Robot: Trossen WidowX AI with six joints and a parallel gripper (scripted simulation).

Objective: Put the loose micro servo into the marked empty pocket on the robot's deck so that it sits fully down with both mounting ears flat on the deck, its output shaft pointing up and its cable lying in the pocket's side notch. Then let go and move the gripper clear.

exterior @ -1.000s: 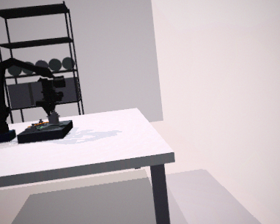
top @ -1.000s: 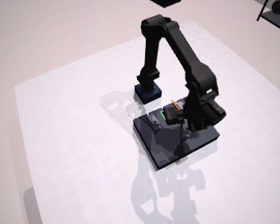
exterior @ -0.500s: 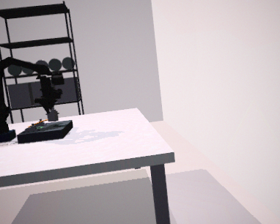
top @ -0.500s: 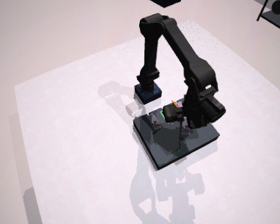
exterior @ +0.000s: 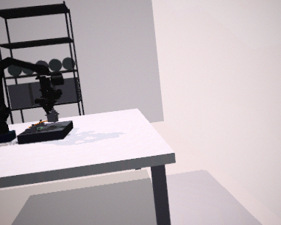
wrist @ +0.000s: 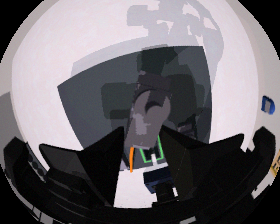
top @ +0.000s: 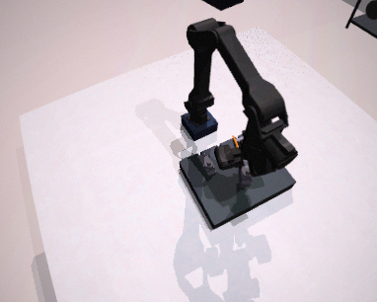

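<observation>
My gripper tip is now 10 cm above the dark deck and 1 cm short of it.
</observation>
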